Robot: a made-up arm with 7 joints. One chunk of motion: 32 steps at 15 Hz.
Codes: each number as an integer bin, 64 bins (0 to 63) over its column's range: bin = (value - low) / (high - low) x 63, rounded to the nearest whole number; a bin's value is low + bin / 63 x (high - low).
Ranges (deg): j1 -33..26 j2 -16..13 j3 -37..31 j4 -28..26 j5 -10..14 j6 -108..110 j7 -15..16
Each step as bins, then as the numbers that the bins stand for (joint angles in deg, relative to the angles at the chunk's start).
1 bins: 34 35 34 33 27 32 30
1 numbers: -1.16 0.11 -0.30 0.29 0.29 2.73 -0.24
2 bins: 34 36 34 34 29 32 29
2 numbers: -1.16 0.57 -0.30 1.14 1.05 2.73 -0.73
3 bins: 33 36 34 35 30 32 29
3 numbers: -2.10 0.57 -0.30 2.00 1.43 2.73 -0.73
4 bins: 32 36 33 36 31 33 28
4 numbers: -3.03 0.57 -1.38 2.86 1.81 6.19 -1.22
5 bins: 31 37 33 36 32 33 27
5 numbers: -3.97 1.03 -1.38 2.86 2.19 6.19 -1.71
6 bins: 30 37 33 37 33 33 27
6 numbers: -4.90 1.03 -1.38 3.71 2.57 6.19 -1.71
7 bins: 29 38 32 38 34 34 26
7 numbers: -5.84 1.49 -2.46 4.57 2.95 9.65 -2.21
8 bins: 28 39 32 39 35 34 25
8 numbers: -6.78 1.95 -2.46 5.43 3.33 9.65 -2.70
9 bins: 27 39 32 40 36 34 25
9 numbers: -7.71 1.95 -2.46 6.29 3.71 9.65 -2.70
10 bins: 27 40 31 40 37 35 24
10 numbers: -7.71 2.41 -3.54 6.29 4.10 13.11 -3.19
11 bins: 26 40 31 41 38 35 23
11 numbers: -8.65 2.41 -3.54 7.14 4.48 13.11 -3.68
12 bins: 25 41 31 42 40 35 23
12 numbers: -9.59 2.87 -3.54 8.00 5.24 13.11 -3.68
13 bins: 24 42 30 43 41 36 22
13 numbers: -10.52 3.33 -4.62 8.86 5.62 16.57 -4.17
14 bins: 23 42 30 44 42 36 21
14 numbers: -11.46 3.33 -4.62 9.71 6.00 16.57 -4.67
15 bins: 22 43 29 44 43 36 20
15 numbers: -12.40 3.79 -5.70 9.71 6.38 16.57 -5.16
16 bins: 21 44 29 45 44 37 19
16 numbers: -13.33 4.25 -5.70 10.57 6.76 20.03 -5.65
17 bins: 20 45 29 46 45 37 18
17 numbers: -14.27 4.71 -5.70 11.43 7.14 20.03 -6.14
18 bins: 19 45 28 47 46 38 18
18 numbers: -15.21 4.71 -6.78 12.29 7.52 23.49 -6.14
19 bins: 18 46 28 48 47 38 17
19 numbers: -16.14 5.17 -6.78 13.14 7.90 23.49 -6.63
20 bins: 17 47 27 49 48 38 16
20 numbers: -17.08 5.63 -7.86 14.00 8.29 23.49 -7.13
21 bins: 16 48 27 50 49 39 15
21 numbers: -18.02 6.10 -7.86 14.86 8.67 26.95 -7.62
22 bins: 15 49 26 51 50 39 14
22 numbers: -18.95 6.56 -8.94 15.71 9.05 26.95 -8.11
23 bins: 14 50 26 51 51 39 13
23 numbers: -19.89 7.02 -8.94 15.71 9.43 26.95 -8.60
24 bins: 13 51 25 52 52 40 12
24 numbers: -20.83 7.48 -10.02 16.57 9.81 30.41 -9.10
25 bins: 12 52 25 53 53 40 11
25 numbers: -21.76 7.94 -10.02 17.43 10.19 30.41 -9.59
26 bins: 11 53 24 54 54 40 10
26 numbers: -22.70 8.40 -11.10 18.29 10.57 30.41 -10.08
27 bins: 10 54 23 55 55 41 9
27 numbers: -23.63 8.86 -12.17 19.14 10.95 33.87 -10.57
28 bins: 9 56 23 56 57 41 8
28 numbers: -24.57 9.78 -12.17 20.00 11.71 33.87 -11.06
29 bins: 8 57 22 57 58 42 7
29 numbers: -25.51 10.24 -13.25 20.86 12.10 37.33 -11.56
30 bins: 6 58 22 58 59 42 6
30 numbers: -27.38 10.70 -13.25 21.71 12.48 37.33 -12.05
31 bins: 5 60 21 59 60 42 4
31 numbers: -28.32 11.62 -14.33 22.57 12.86 37.33 -13.03
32 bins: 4 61 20 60 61 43 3
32 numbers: -29.25 12.08 -15.41 23.43 13.24 40.79 -13.52
